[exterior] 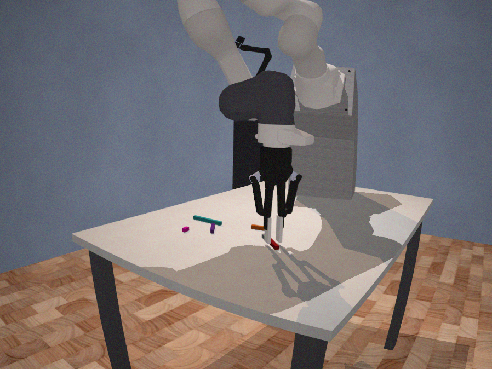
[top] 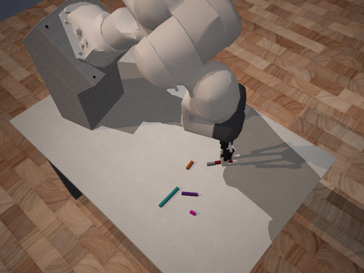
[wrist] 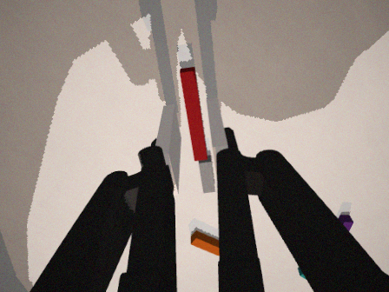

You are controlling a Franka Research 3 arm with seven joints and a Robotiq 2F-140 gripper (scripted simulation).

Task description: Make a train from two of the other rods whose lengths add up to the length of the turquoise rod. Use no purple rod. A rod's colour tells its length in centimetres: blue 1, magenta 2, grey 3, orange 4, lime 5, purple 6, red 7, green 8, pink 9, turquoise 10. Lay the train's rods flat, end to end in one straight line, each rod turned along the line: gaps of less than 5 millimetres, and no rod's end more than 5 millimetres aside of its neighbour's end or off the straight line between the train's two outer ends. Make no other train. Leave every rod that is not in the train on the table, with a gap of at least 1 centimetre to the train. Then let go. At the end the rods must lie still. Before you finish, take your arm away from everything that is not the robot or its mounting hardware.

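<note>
Right now my hand is 4 cm above the red rod. Also, from my hand: purple rod 20 cm to the right, 4 cm below, 2 cm ahead; grey rod 5 cm to the right, 4 cm below, 3 cm behind; orange rod 11 cm to the right, 8 cm behind, 4 cm below.
</note>
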